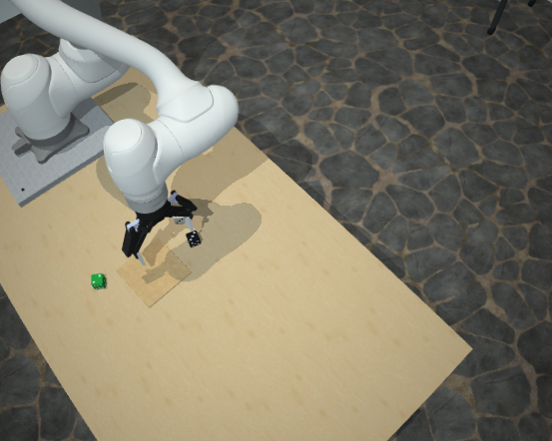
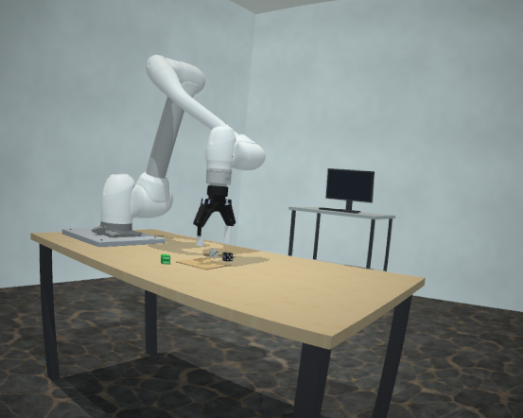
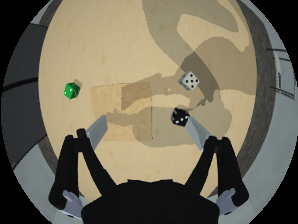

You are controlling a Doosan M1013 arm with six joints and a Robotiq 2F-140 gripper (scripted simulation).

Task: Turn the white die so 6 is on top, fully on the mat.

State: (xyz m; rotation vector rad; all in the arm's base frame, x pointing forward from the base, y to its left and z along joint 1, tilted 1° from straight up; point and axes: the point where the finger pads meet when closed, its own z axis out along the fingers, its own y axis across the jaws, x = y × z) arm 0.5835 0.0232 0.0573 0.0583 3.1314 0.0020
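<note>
My hand is 70 mm to the right of the black die, 60 mm above it and 10 mm short of it. From my hand the other things lie so: green die 180 mm to the right, 60 mm below, 60 mm behind; then tan mat 70 mm below, 60 mm to the right, 10 mm ahead; then white die 90 mm to the left, 70 mm behind, 60 mm below.
</note>
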